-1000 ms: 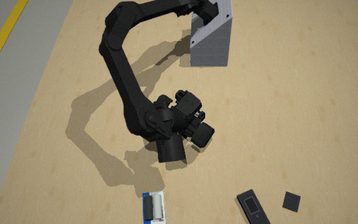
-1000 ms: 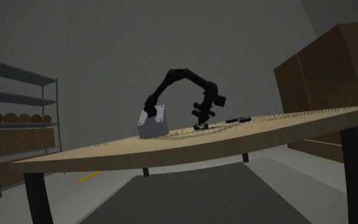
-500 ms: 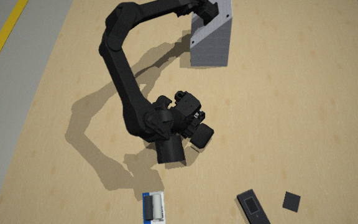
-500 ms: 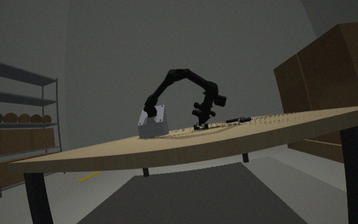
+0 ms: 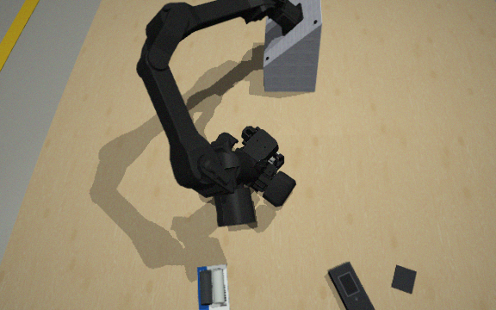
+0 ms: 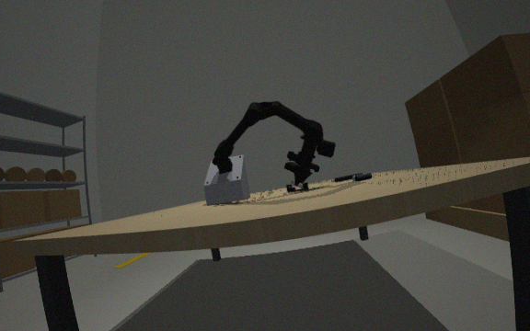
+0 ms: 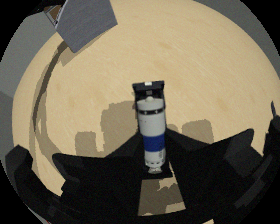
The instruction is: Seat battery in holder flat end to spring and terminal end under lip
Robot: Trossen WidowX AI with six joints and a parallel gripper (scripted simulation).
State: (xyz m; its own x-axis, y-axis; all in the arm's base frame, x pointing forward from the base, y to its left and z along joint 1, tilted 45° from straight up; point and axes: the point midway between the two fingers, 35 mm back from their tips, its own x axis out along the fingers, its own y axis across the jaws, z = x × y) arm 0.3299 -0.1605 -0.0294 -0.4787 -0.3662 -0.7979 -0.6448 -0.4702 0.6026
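The battery lies 1 cm above my gripper tip. From my gripper tip the other things lie so: black remote-like slab (29 cm ahead, 17 cm to the left, 1 cm below); then small black square (25 cm ahead, 26 cm to the left, 2 cm below).
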